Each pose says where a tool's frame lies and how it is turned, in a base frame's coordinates. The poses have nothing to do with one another.
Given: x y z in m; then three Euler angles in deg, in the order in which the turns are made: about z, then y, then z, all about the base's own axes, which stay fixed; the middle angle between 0 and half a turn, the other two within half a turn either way.
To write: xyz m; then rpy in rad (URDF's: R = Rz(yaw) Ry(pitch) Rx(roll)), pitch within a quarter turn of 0, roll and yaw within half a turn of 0. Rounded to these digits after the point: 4 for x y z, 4 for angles.
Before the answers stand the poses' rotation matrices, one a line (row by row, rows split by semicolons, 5 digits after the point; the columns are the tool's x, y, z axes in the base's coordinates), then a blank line. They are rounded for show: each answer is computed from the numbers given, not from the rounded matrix.
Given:
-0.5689 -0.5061 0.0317 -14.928 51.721 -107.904
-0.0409 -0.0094 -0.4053 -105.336 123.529 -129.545
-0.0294 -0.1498 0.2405 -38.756 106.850 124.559
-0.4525 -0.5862 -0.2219 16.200 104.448 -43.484
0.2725 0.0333 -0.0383 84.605 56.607 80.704
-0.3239 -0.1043 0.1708 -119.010 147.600 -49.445
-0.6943 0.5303 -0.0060 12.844 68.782 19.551
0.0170 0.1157 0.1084 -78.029 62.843 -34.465
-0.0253 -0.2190 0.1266 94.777 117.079 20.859
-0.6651 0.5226 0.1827 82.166 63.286 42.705
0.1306 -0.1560 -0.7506 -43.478 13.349 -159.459
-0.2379 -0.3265 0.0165 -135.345 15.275 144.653
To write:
-0.42915 0.87040 -0.24133; -0.49040 -0.44890 -0.74699; -0.75851 -0.20222 0.61949
-0.83668 0.13521 -0.53074; 0.50136 0.57916 -0.64281; 0.22047 -0.80392 -0.55236
0.64377 -0.53928 -0.54290; 0.16895 -0.59179 0.78819; -0.74634 -0.59913 -0.28987
0.01815 0.71133 0.70262; 0.36730 0.64886 -0.66639; -0.92992 0.27017 -0.24950
-0.97414 -0.18130 0.13487; 0.21189 -0.52556 0.82395; -0.07850 0.83122 0.55038
-0.39823 -0.84855 0.34838; -0.87971 0.24571 -0.40711; 0.25986 -0.46860 -0.84433
0.25813 -0.40209 0.87846; 0.32756 0.89184 0.31196; -0.90889 0.20723 0.36192
-0.47554 0.48551 0.73358; -0.86012 -0.08167 -0.50352; -0.18455 -0.87041 0.45643
-0.31941 0.45356 0.83202; 0.94471 0.08371 0.31704; 0.07415 0.88729 -0.45522
-0.62687 -0.41971 0.65642; 0.76955 -0.20188 0.60583; -0.12175 0.88492 0.44954
-0.90257 -0.37231 -0.21620; 0.39660 -0.91441 -0.08101; -0.16754 -0.15886 0.97298
0.96634 -0.14149 -0.21489; 0.17628 0.97247 0.15241; 0.18741 -0.18516 0.96467

-0.5689 -0.5061 0.0317 -0.3155 0.8610 -2.2897
-0.0409 -0.0094 -0.4053 -2.1728 -0.2223 2.6017
-0.0294 -0.1498 0.2405 -2.0214 0.8425 0.2566
-0.4525 -0.5862 -0.2219 2.3164 1.1942 1.5214
0.2725 0.0333 -0.0383 0.9859 0.0786 2.9274
-0.3239 -0.1043 0.1708 -2.6349 -0.2629 -1.9959
-0.6943 0.5303 -0.0060 0.5200 1.1406 0.9034
0.0170 0.1157 0.1084 -1.0878 0.1856 -2.0758
-0.0253 -0.2190 0.1266 2.0448 -0.0742 1.8968
-0.6651 0.5226 0.1827 1.1008 0.1221 2.2544
0.1306 -0.1560 -0.7506 -0.1618 0.1683 2.7276
-0.2379 -0.3265 0.0165 -0.1896 -0.1885 0.1804

